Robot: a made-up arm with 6 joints. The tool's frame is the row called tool. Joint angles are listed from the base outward.
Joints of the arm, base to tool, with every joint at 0 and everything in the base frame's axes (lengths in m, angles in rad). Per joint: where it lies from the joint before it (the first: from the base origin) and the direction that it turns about. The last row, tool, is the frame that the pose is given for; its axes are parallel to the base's.
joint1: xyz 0 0 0.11 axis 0 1 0
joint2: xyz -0.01 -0.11 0.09 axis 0 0 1
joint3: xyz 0.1 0.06 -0.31 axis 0 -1 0
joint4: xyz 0.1 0.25 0 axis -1 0 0
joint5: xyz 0.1 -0.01 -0.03 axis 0 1 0
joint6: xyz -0.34 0.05 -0.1 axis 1 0 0
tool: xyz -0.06 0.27 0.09
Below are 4 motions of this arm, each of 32 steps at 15 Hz.
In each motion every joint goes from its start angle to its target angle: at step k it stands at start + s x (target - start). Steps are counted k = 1, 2, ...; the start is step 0. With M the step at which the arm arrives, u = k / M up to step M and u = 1 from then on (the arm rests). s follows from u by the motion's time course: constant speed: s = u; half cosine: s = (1 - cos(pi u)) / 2; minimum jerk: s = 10 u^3 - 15 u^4 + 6 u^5.
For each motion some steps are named. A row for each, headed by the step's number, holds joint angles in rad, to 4 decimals.
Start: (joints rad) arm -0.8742 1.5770 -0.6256 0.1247 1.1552 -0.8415
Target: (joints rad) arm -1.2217 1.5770 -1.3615 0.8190 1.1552 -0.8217
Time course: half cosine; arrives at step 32
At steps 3, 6, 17, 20, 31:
3: -0.8817 1.5770 -0.6414 0.1396 1.1552 -0.8411
6: -0.9035 1.5770 -0.6876 0.1832 1.1552 -0.8398
17: -1.0650 1.5770 -1.0296 0.5059 1.1552 -0.8306
20: -1.1144 1.5770 -1.1344 0.6047 1.1552 -0.8278
31: -1.2209 1.5770 -1.3597 0.8173 1.1552 -0.8217

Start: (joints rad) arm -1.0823 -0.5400 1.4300 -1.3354 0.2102 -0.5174
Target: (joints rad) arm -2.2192 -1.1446 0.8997 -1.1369 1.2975 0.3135
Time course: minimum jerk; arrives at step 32
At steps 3, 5, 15, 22, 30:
3: -1.0904 -0.5443 1.4262 -1.3340 0.2179 -0.5115
5: -1.1161 -0.5580 1.4142 -1.3295 0.2426 -0.4927
15: -1.5843 -0.8070 1.1958 -1.2478 0.6903 -0.1505
22: -2.0146 -1.0358 0.9952 -1.1726 1.1018 0.1639
30: -2.2167 -1.1433 0.9009 -1.1373 1.2951 0.3117

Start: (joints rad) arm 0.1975 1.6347 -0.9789 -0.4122 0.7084 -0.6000
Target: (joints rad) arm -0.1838 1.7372 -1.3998 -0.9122 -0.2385 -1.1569
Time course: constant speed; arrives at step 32
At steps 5, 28, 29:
5: 0.1379 1.6507 -1.0447 -0.4903 0.5604 -0.6870
28: -0.1361 1.7244 -1.3472 -0.8497 -0.1201 -1.0873
29: -0.1481 1.7276 -1.3603 -0.8653 -0.1497 -1.1047

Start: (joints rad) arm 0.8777 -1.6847 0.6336 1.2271 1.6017 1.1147
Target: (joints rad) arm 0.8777 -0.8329 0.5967 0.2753 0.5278 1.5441
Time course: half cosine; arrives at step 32
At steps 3, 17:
3: 0.8777 -1.6664 0.6328 1.2066 1.5786 1.1239
17: 0.8777 -1.2171 0.6133 0.7046 1.0121 1.3504

